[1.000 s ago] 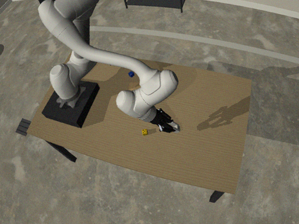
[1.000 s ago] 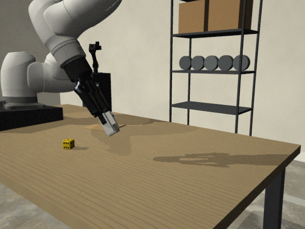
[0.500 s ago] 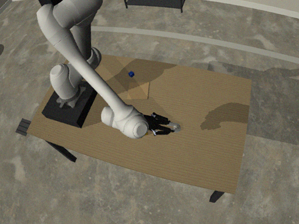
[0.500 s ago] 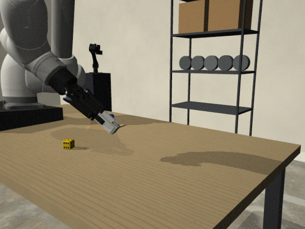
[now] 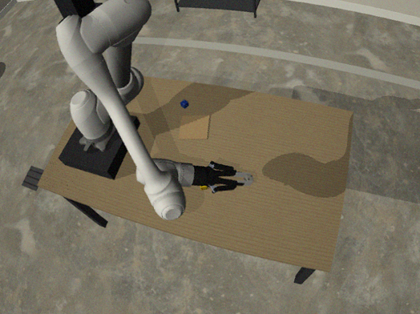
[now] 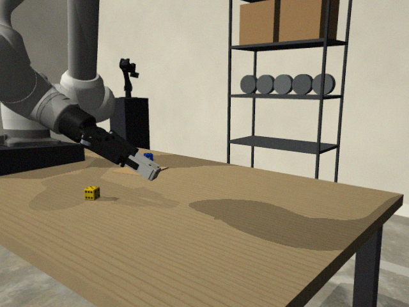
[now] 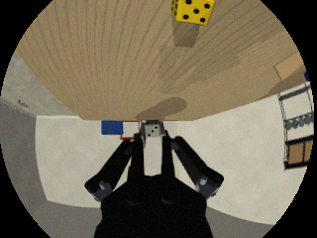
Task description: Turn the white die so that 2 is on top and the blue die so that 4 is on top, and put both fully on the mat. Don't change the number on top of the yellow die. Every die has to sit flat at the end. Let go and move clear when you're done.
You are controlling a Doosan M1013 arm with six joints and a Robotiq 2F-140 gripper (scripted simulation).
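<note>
The yellow die lies 17 cm behind my hand, 10 cm below it and 4 cm to the right of it. The rest, counted from my hand: blue die (44 cm behind, 34 cm to the left, 10 cm below); then white die (2 cm ahead, 1 cm to the left, 1 cm below); then mat (34 cm behind, 23 cm to the left, 11 cm below).
</note>
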